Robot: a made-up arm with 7 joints. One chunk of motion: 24 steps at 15 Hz.
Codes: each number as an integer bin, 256 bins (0 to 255) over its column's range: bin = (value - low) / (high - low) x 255, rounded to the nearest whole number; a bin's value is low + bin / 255 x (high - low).
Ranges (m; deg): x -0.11..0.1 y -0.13..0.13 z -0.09..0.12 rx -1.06..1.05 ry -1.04..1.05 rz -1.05..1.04
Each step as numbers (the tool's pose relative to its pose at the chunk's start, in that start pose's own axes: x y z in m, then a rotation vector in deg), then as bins.
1 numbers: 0.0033 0.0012 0.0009 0.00 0.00 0.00
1 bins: 138 129 110 128 127 128
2 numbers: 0.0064 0.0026 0.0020 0.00 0.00 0.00
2 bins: 141 130 112 128 127 128
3 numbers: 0.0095 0.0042 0.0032 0.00 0.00 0.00
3 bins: 145 132 113 128 127 128
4 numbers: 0.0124 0.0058 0.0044 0.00 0.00 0.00
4 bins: 149 133 115 128 127 128
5 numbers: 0.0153 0.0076 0.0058 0.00 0.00 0.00
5 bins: 152 135 116 128 127 128
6 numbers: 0.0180 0.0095 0.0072 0.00 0.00 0.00
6 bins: 155 137 118 128 127 128
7 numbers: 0.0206 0.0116 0.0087 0.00 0.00 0.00
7 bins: 159 139 120 128 127 128
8 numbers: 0.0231 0.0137 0.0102 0.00 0.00 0.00
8 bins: 162 141 122 128 127 128
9 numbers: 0.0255 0.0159 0.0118 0.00 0.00 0.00
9 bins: 165 143 124 128 127 128
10 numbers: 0.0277 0.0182 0.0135 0.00 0.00 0.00
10 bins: 167 145 126 128 127 128
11 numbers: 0.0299 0.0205 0.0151 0.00 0.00 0.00
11 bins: 170 148 128 128 127 128
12 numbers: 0.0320 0.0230 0.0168 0.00 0.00 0.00
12 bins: 172 150 130 128 127 128
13 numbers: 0.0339 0.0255 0.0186 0.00 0.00 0.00
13 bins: 175 153 132 128 127 128
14 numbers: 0.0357 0.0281 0.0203 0.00 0.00 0.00
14 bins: 177 155 134 128 127 128
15 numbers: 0.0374 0.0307 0.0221 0.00 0.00 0.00
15 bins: 179 158 136 128 127 128
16 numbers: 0.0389 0.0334 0.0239 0.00 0.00 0.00
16 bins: 181 160 138 128 127 128
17 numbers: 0.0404 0.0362 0.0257 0.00 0.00 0.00
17 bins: 183 163 140 128 127 128
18 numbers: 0.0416 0.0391 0.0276 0.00 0.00 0.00
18 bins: 184 166 143 128 127 128
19 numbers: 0.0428 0.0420 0.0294 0.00 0.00 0.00
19 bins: 186 169 145 128 127 128
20 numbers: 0.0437 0.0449 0.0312 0.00 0.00 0.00
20 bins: 187 172 147 128 127 128
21 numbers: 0.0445 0.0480 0.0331 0.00 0.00 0.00
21 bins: 188 175 149 128 127 128
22 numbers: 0.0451 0.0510 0.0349 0.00 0.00 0.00
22 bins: 188 178 152 128 127 128
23 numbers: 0.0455 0.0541 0.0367 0.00 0.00 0.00
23 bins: 189 181 154 128 127 128
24 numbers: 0.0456 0.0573 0.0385 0.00 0.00 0.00
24 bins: 189 184 156 128 127 128
